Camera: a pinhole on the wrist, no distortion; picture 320 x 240 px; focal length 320.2 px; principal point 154.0 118.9 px. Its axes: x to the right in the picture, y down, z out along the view. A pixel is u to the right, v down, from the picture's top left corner.
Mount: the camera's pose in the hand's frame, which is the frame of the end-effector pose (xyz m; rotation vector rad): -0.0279 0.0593 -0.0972 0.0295 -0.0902 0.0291
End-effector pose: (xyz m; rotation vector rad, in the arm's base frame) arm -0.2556 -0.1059 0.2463 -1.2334 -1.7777 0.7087
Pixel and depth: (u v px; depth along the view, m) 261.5 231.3 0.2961
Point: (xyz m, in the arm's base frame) -0.3729 -0.0090 0.0295
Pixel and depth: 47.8 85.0 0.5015
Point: -0.5591 -0.3276 -0.0059
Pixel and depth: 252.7 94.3 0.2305
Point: -0.3631 -0.0701 0.1562
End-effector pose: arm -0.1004 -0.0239 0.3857 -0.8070 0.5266 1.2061
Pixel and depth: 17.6 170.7 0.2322
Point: -0.2339 -0.0032 0.5506
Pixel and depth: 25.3 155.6 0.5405
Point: -0.3046 0.1417 0.8398
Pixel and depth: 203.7 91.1 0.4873
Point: -0.1251 0.2874 0.6253
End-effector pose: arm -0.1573 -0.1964 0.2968 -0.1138 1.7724 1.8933
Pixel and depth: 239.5 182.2 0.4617
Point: -0.1501 0.1773 0.4513
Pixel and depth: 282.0 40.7 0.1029
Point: -0.1727 -0.1868 0.3250
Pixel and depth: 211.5 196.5 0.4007
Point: -0.1331 0.1009 0.4673
